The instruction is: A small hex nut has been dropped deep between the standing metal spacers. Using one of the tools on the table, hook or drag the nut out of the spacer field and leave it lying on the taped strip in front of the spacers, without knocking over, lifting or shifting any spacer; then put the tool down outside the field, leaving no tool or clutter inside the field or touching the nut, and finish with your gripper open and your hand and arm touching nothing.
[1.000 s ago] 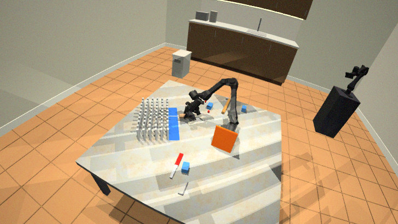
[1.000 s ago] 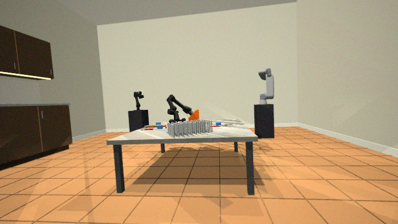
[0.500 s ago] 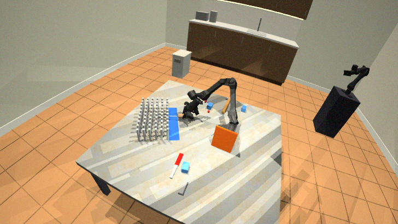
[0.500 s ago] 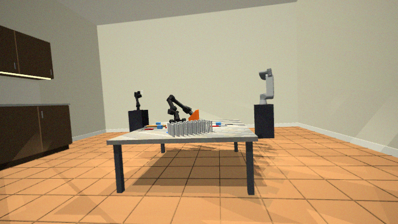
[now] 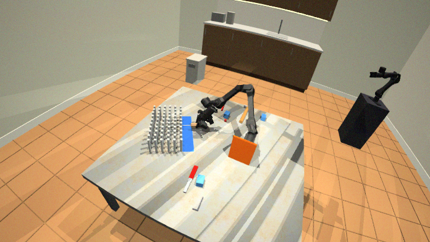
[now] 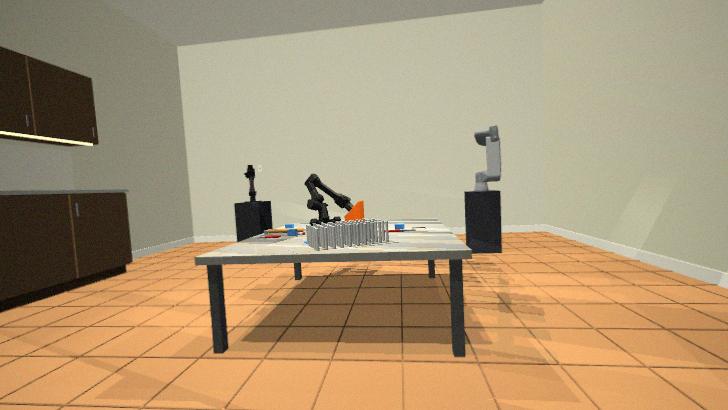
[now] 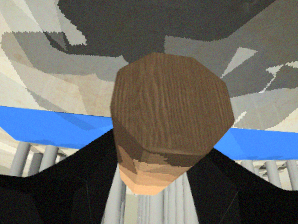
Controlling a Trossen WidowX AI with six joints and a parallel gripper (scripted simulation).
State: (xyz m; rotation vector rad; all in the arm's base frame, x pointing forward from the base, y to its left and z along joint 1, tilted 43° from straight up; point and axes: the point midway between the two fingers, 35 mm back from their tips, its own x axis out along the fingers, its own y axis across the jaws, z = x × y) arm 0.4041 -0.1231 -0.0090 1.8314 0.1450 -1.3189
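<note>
My gripper tip is 7 cm to the right of the blue taped strip, 4 cm short of it and 3 cm above it. The rest, counted from my gripper tip: awl: 8 cm ahead, 5 cm to the left; hex nut: 20 cm ahead, 12 cm to the left, 2 cm below; red tool: 44 cm to the right, 7 cm behind, 2 cm below.
</note>
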